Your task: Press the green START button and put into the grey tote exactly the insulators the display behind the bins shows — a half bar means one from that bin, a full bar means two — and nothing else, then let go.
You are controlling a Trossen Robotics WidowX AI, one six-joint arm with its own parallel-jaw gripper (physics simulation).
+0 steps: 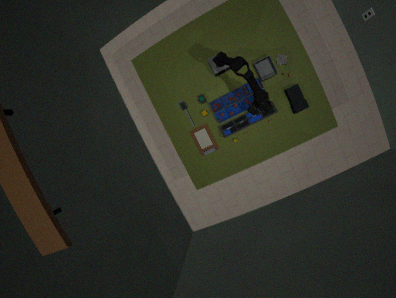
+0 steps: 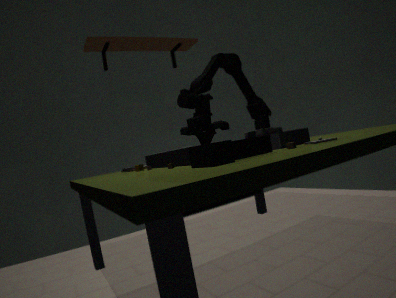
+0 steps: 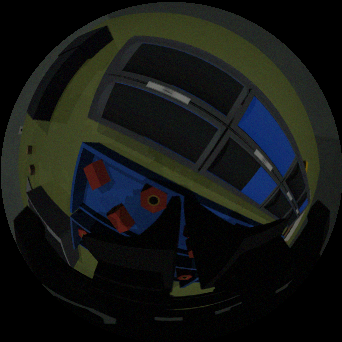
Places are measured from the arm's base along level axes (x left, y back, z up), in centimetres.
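Pixels of known places: gripper, between the fingertips: (image 3: 181, 200); arm's base, origin of its link: (image 1: 219, 62) (image 2: 263, 129).
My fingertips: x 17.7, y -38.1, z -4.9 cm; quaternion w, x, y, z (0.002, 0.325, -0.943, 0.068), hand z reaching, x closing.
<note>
For each thing: its top centre in the pictures, then the offset to it from my fingertips.
- green START button, centre of its top: (image 1: 201, 98) dx -39.5, dy +17.1, dz +0.6 cm
- grey tote, centre of its top: (image 3: 45, 237) (image 2: 280, 132) (image 1: 266, 67) dx +14.3, dy +24.3, dz +1.9 cm
- black box, centre of its top: (image 2: 229, 140) (image 1: 297, 98) dx +30.8, dy -4.2, dz +2.1 cm
- wood-framed tray, centre of its top: (image 1: 204, 140) dx -47.8, dy -15.5, dz -1.7 cm
- yellow block, centre of its top: (image 1: 204, 113) dx -40.6, dy +5.4, dz +0.4 cm
- long tool, centre of its top: (image 1: 185, 114) dx -56.0, dy +9.4, dz -1.5 cm
My gripper (image 3: 181, 200) (image 2: 204, 141) (image 1: 253, 110) is shut, with the fingers almost touching. It is lowered into the end of the blue bins (image 1: 226, 104) (image 3: 127, 188), and I see nothing between the fingers. Three red insulators (image 3: 96, 174) (image 3: 153, 200) (image 3: 120, 217) lie in the bin compartment left of the fingers. The display (image 1: 241, 122) (image 3: 227, 129) behind the bins shows blue bars (image 3: 266, 134) on some cells; other cells are dark. The green START button (image 1: 201, 98) sits left of the bins. The grey tote (image 1: 265, 68) stands beyond the bins near the arm.
A black box (image 1: 297, 98) stands right of the bins. A wood-framed tray (image 1: 204, 139), a yellow block (image 1: 204, 113) and a long tool (image 1: 186, 109) lie to the left. Small loose bits (image 1: 285, 73) lie near the tote. A wall shelf (image 2: 137, 44) hangs behind.
</note>
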